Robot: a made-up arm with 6 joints.
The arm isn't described. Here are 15 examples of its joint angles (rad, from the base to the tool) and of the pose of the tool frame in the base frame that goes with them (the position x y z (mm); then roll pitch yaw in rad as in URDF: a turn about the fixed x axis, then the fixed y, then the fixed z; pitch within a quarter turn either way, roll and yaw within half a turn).
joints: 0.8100 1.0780 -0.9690 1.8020 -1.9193 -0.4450
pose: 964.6 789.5 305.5 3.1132 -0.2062 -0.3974
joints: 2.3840 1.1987 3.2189 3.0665 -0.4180 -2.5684
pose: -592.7 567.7 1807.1 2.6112 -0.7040 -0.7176
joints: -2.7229 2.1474 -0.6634 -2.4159 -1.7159 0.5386
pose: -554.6 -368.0 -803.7 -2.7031 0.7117 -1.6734
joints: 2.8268 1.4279 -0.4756 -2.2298 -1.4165 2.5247
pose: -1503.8 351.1 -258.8 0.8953 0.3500 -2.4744
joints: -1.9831 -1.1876 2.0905 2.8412 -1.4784 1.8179
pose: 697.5 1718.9 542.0 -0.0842 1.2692 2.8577
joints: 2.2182 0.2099 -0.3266 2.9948 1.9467 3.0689
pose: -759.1 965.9 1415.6 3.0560 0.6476 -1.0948
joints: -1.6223 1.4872 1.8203 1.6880 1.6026 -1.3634
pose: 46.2 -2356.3 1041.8 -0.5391 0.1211 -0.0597
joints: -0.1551 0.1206 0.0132 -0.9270 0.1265 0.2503
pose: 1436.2 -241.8 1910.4 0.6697 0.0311 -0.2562
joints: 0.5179 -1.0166 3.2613 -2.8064 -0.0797 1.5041
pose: -1026.5 -579.8 175.3 -1.9079 1.2107 -2.6981
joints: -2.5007 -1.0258 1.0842 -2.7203 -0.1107 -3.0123
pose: 1304.6 963.6 1990.4 2.6539 -0.9291 0.5653
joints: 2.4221 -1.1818 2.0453 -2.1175 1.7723 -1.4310
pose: 1481.1 -1110.0 842.3 -0.1633 -0.5522 1.0355
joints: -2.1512 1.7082 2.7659 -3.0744 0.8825 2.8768
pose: -1110.6 -1677.7 1191.4 0.2313 -0.1761 -2.2039
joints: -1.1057 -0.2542 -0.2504 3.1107 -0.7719 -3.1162
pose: 397.3 -799.9 2098.6 0.0179 -0.7752 -1.1359
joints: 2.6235 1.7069 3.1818 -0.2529 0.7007 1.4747
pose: -1189.8 709.5 1340.7 1.6250 -0.9625 -0.2319
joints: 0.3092 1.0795 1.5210 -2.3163 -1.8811 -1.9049
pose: 1914.8 735.6 1742.8 2.7460 -0.4707 2.5480
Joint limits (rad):
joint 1: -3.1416..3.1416
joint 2: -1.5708..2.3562
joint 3: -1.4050..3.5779
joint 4: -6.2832..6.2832
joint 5: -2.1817..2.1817
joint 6: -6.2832..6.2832
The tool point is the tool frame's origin. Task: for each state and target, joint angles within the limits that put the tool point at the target. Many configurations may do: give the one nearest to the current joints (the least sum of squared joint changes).
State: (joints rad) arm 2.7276 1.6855 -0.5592 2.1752 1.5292 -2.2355
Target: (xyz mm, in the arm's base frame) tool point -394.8 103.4 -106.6
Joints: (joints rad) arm 2.5929 2.2464 -1.2310 2.3266 1.2822 -2.2355
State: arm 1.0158 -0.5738 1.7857 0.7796 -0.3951 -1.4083
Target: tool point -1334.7 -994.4 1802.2
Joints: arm 0.6142 -0.7321 1.9844 0.7747 -0.3765 -1.4083
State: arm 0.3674 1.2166 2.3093 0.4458 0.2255 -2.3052
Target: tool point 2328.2 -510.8 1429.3
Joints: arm -0.2205 1.3719 1.8619 0.4422 0.1489 -2.3052
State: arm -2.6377 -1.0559 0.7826 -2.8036 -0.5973 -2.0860
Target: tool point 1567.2 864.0 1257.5
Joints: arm -2.6066 -1.5708 0.4195 -2.7316 -0.9780 -2.0860
